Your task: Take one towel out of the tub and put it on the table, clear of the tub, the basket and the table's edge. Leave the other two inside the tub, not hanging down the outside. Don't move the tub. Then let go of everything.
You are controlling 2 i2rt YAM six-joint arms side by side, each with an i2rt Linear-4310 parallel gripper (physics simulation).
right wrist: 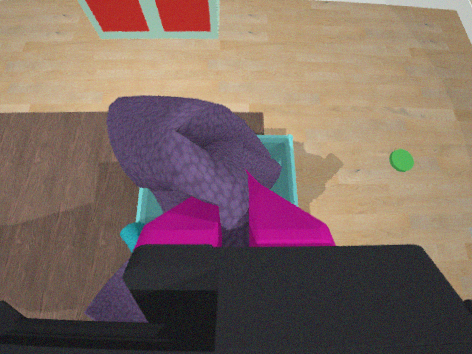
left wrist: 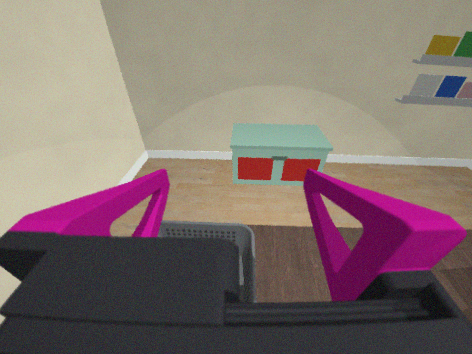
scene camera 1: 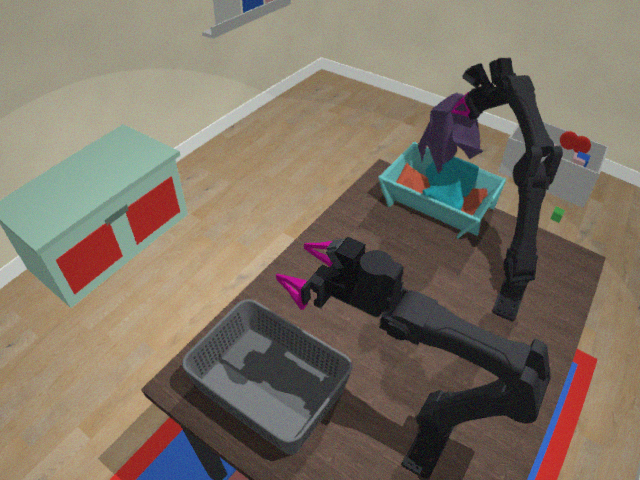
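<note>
A purple towel [scene camera 1: 443, 129] [right wrist: 185, 145] hangs from my right gripper [scene camera 1: 461, 106] [right wrist: 235, 176], which is shut on it. Its lower corners hang above the turquoise tub [scene camera 1: 429, 210] [right wrist: 294, 170] in scene camera 1. A teal towel [scene camera 1: 447, 193] [right wrist: 131, 234] lies bunched in the tub; in the right wrist view part of it shows at the tub's left rim. Orange cloth [scene camera 1: 410, 178] shows at both ends of the tub. My left gripper [scene camera 1: 292, 260] [left wrist: 236, 176] is open and empty, above the table between the tub and the grey basket.
The grey basket [scene camera 1: 305, 343] [left wrist: 249, 250] stands near the front left corner of the brown table [scene camera 1: 449, 268] [left wrist: 285, 260] [right wrist: 50, 165]. The tub stands at the far end, close to the table's edges. A green cabinet [scene camera 1: 93, 180] [left wrist: 277, 136] stands on the floor.
</note>
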